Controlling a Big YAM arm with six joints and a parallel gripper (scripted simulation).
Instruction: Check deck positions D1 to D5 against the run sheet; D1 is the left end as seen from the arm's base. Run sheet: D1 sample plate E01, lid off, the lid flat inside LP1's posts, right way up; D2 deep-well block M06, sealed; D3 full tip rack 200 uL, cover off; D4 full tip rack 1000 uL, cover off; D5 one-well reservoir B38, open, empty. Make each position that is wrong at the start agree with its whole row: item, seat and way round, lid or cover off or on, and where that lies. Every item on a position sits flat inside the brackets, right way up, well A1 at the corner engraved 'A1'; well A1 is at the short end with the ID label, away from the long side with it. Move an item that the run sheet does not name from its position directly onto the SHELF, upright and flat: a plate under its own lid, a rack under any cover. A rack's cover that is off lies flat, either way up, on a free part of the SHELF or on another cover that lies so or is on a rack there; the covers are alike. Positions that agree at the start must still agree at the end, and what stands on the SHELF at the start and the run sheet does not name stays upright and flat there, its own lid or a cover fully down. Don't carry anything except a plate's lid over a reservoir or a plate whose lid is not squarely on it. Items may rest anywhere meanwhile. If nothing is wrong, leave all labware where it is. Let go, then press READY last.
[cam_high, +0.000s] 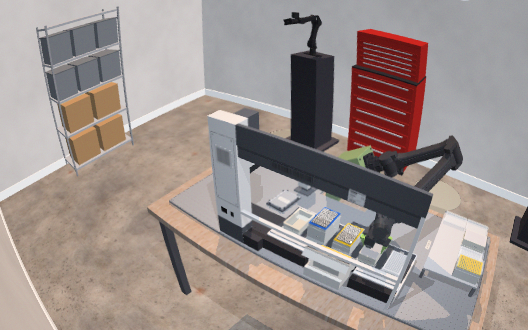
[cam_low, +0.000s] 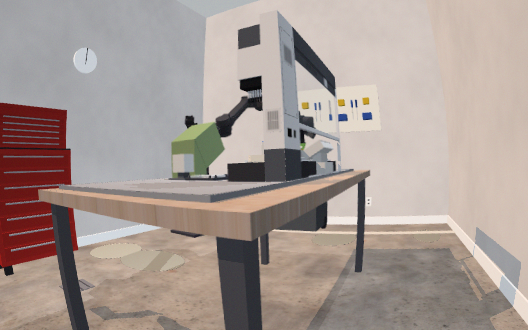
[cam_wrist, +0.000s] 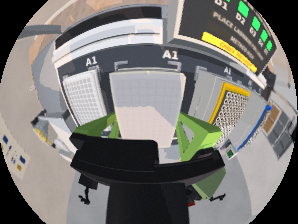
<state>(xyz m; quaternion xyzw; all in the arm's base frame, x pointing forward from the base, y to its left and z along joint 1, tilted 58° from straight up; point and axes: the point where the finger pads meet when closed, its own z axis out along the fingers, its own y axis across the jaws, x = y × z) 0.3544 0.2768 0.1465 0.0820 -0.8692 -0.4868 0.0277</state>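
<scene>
Now: hand 120 mm to the left of the yellow-framed tip rack, 30 mm short of it and 10 mm below it. Round my hand: sample plate 120 mm to the left, 30 mm below, 10 mm behind; deep-well block 10 mm below; blue-framed tip rack 240 mm to the right, 40 mm ahead, 30 mm above.
</scene>
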